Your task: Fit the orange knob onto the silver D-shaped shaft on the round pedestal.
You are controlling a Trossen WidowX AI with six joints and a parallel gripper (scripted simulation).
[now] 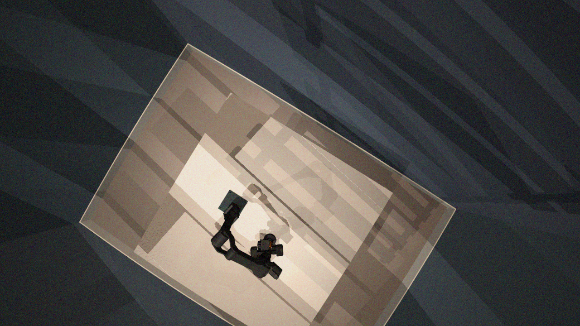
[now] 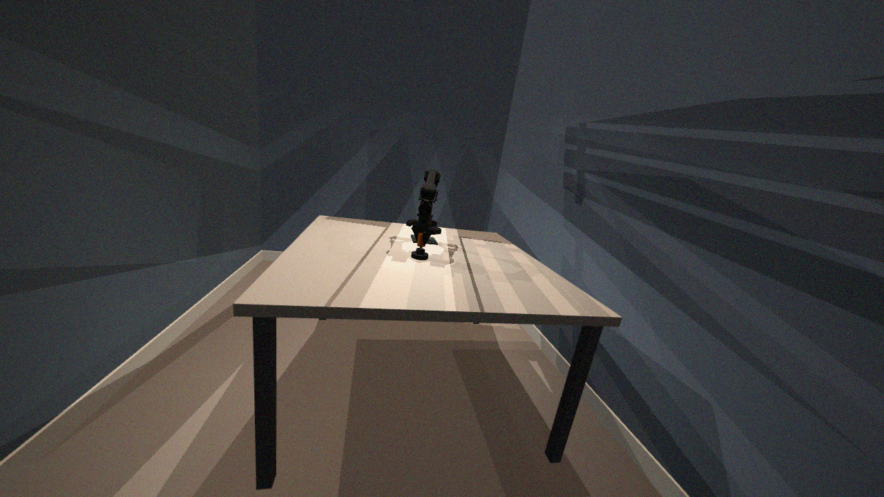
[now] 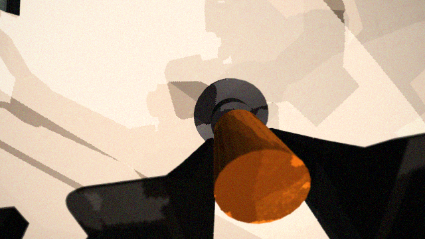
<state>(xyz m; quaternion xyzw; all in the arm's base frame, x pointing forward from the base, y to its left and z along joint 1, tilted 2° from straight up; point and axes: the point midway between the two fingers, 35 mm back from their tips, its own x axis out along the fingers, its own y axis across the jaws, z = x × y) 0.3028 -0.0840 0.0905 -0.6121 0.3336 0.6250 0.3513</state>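
The round pedestal lies 4 cm below my gripper tip. From my gripper tip the other things lie so: orange knob: 3 cm above.
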